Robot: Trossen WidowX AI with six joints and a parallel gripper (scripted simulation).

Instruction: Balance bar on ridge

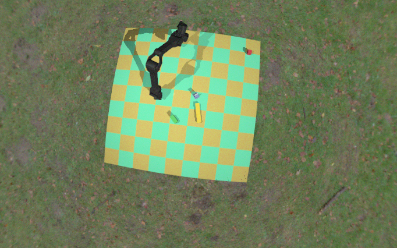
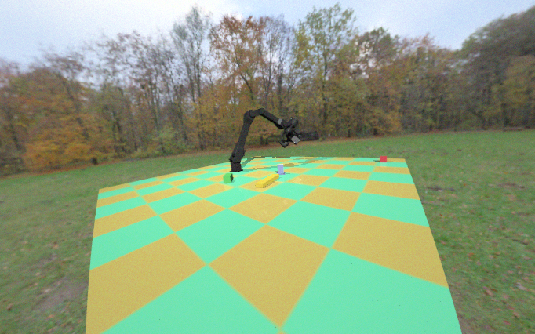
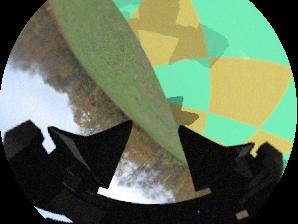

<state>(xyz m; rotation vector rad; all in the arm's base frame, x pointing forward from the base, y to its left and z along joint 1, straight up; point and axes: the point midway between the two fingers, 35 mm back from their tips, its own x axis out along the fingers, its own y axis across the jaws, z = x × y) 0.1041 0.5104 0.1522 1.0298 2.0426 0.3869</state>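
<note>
The yellow bar lies 26 cm ahead of my gripper tip, 64 cm to the right of it and 13 cm below it. From my gripper tip the other things lie so: red cube 65 cm ahead, 4 cm to the right, 12 cm below; then green block 7 cm ahead, 71 cm to the right, 12 cm below.
</note>
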